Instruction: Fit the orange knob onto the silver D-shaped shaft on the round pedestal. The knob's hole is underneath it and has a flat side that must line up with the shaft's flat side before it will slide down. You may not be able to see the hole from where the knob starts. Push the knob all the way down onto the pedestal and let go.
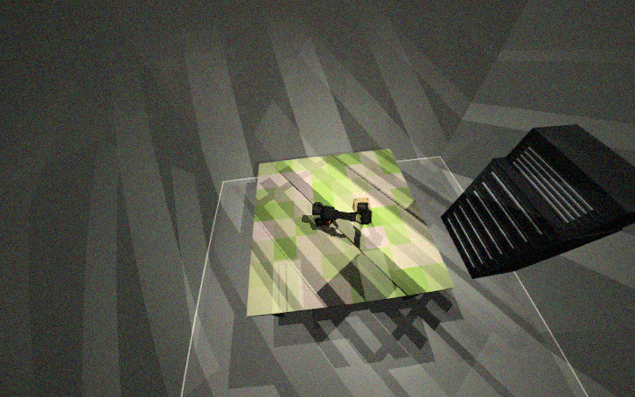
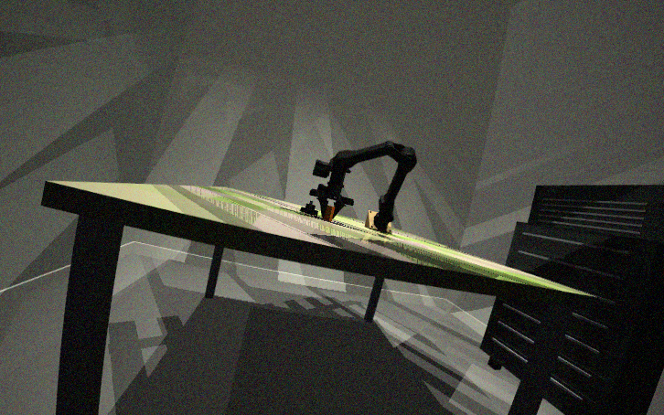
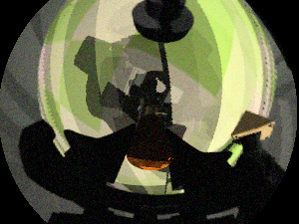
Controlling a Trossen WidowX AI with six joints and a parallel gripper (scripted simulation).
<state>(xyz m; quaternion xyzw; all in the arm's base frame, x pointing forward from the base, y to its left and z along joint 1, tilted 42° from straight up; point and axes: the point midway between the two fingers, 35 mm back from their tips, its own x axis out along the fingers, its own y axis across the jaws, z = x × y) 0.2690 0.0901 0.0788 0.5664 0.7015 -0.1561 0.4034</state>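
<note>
Right now the orange knob is 3 cm above my gripper tip. Also, from my gripper tip: round dark pedestal (15 cm to the right, 7 cm ahead, 2 cm above).
</note>
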